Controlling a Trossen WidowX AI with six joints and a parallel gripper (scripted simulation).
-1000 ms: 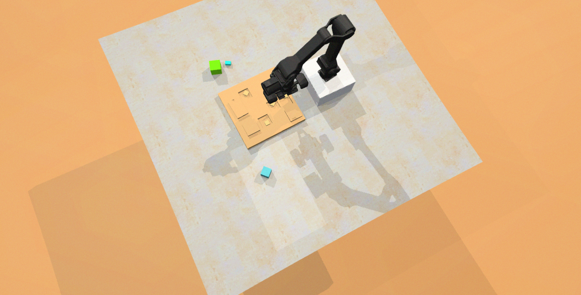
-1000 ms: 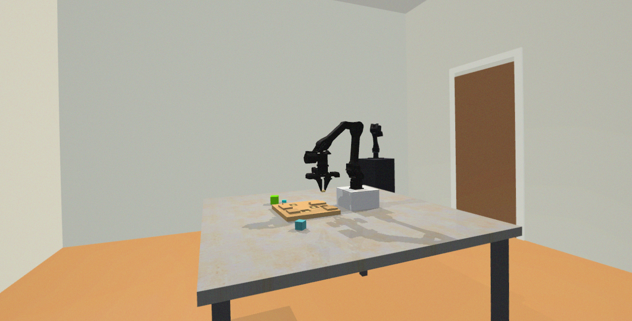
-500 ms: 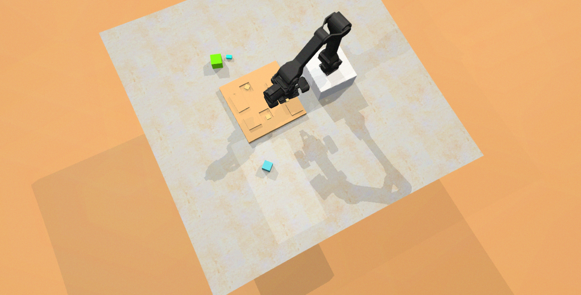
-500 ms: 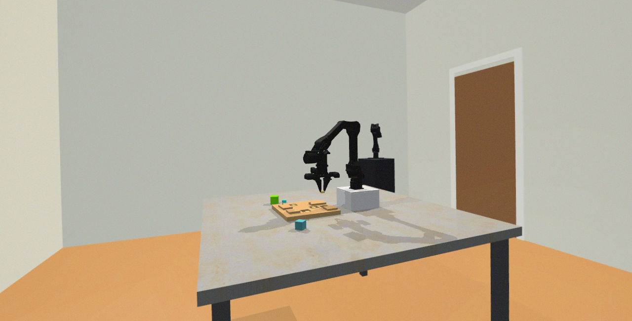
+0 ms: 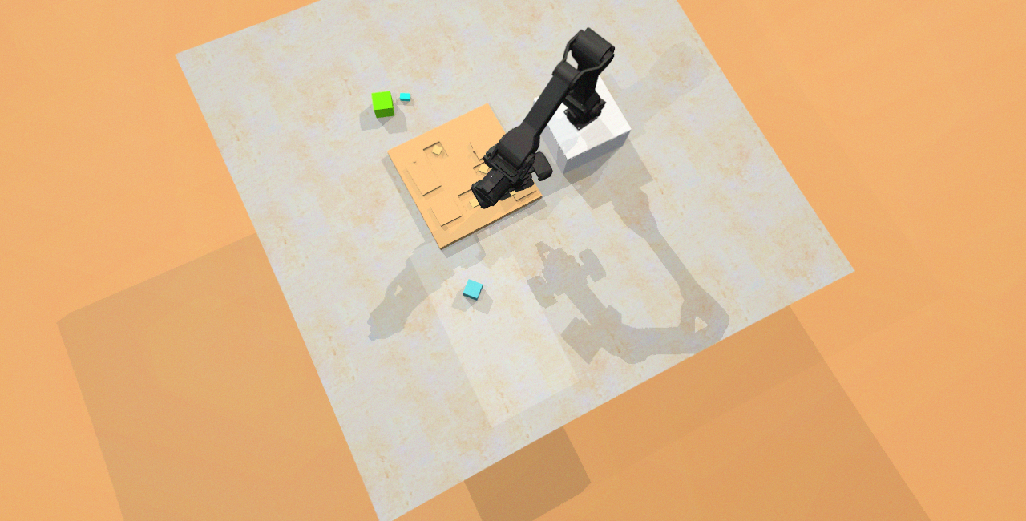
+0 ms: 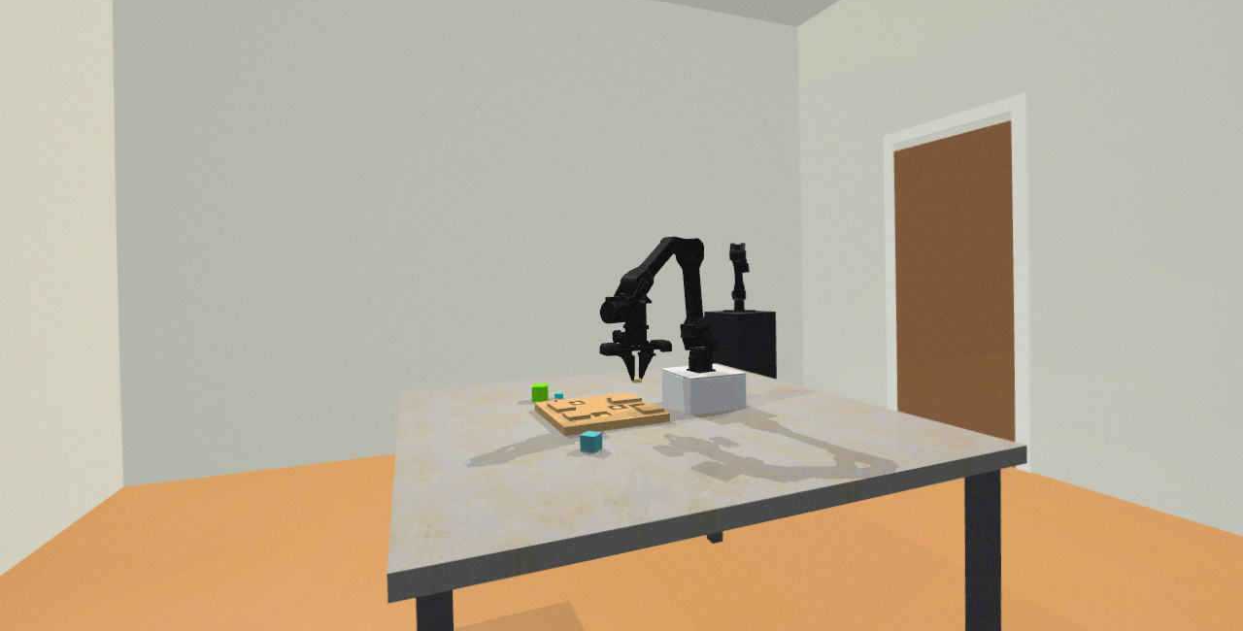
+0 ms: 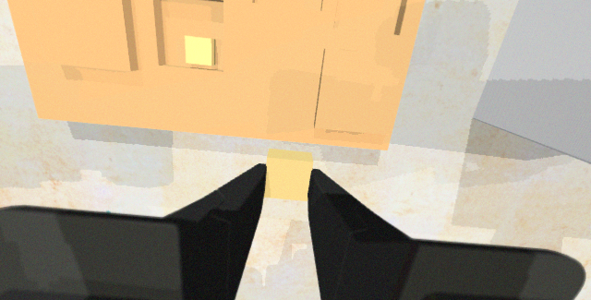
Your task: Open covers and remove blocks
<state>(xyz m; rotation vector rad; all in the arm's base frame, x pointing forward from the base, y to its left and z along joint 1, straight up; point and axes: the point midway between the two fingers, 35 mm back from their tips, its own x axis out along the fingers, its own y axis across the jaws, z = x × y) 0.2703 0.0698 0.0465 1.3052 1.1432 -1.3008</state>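
My gripper tip is 11 cm to the left of the tan puzzle board, 10 cm above it and 4 cm short of it. Round my gripper tip: small cyan block: 41 cm to the right, 11 cm below, 5 cm ahead; then green cube: 41 cm to the right, 11 cm ahead, 9 cm below; then cyan cube: 20 cm ahead, 13 cm to the left, 10 cm below.
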